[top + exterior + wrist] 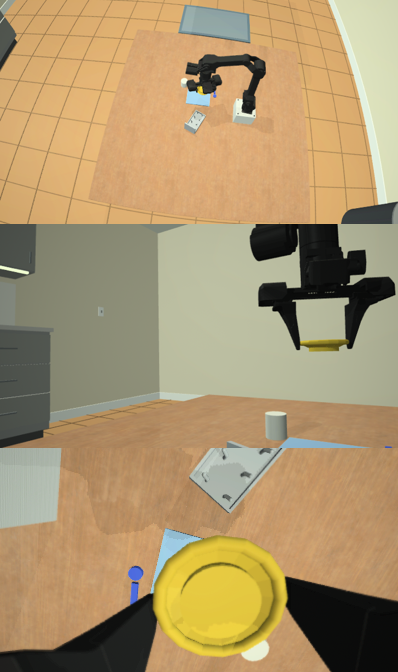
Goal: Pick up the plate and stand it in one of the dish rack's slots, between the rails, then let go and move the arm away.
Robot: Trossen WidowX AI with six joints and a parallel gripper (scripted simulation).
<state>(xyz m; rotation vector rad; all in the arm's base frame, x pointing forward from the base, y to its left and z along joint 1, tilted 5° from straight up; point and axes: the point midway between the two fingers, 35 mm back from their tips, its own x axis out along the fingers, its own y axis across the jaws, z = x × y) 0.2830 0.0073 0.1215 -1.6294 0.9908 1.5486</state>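
Now: gripper tip 160 mm above the grey dish rack, 120 mm to the right of it and 10 mm short of it. Also, from my gripper tip: light blue mat (180 mm below, 70 mm to the right, 20 mm ahead); then blue spoon (180 mm below, 110 mm to the right, 70 mm behind); then yellow plate (10 mm above).
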